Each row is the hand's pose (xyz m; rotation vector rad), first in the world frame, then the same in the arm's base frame.
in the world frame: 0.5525 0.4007 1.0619 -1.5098 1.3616 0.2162
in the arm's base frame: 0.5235 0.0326 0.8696 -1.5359 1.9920 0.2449
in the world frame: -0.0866 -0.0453 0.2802 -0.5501 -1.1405 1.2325
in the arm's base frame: -0.4735 -0.3443 0.5826 -0.5466 -0.5157 1.2118
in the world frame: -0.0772 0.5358 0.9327 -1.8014 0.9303 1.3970
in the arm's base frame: -0.0585 0.3199 0.9701 -1.4910 1.5773 1.6120
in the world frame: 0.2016 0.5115 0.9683 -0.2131 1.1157 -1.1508
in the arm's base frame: 0.1955 0.2219 0.8963 -0.5717 1.4205 -1.5172
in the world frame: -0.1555 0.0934 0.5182 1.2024 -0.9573 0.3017
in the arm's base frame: -0.3980 -0.1494 0.7749 0.8526 -0.6346 -0.0522
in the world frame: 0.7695 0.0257 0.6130 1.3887 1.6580 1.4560
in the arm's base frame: 0.4363 -0.4667 0.5058 1.7897 1.7794 0.7901
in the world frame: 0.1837 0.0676 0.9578 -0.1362 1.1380 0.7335
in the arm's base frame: 0.0956 -0.1909 1.0270 -0.0394 1.6529 0.3993
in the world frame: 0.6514 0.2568 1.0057 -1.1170 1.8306 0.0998
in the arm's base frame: 0.5575 -0.1419 0.8242 -1.0892 2.4348 -0.0315
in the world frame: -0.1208 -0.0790 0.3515 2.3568 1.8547 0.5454
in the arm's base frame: -0.4761 -0.3525 0.6681 2.6225 1.6063 -0.2658
